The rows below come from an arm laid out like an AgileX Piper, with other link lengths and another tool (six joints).
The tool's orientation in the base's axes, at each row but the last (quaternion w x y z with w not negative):
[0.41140, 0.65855, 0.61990, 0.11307]
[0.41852, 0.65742, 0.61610, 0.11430]
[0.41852, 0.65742, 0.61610, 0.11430]
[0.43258, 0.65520, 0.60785, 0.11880]
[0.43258, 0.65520, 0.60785, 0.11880]
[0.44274, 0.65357, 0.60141, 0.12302]
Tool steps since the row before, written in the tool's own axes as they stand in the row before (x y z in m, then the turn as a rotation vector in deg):
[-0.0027, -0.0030, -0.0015, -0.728, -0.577, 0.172]
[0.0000, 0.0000, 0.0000, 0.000, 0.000, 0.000]
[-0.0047, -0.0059, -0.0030, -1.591, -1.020, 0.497]
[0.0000, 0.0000, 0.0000, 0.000, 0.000, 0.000]
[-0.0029, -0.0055, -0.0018, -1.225, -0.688, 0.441]
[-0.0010, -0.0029, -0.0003, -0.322, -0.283, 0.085]
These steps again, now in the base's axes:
[-0.0037, -0.0022, -0.0001, -0.454, -0.793, -0.240]
[0.0000, 0.0000, 0.0000, 0.000, 0.000, 0.000]
[-0.0072, -0.0037, -0.0005, -0.739, -1.756, -0.433]
[0.0000, 0.0000, 0.0000, 0.000, 0.000, 0.000]
[-0.0057, -0.0025, -0.0018, -0.462, -1.366, -0.299]
[-0.0024, -0.0011, -0.0016, -0.212, -0.357, -0.135]

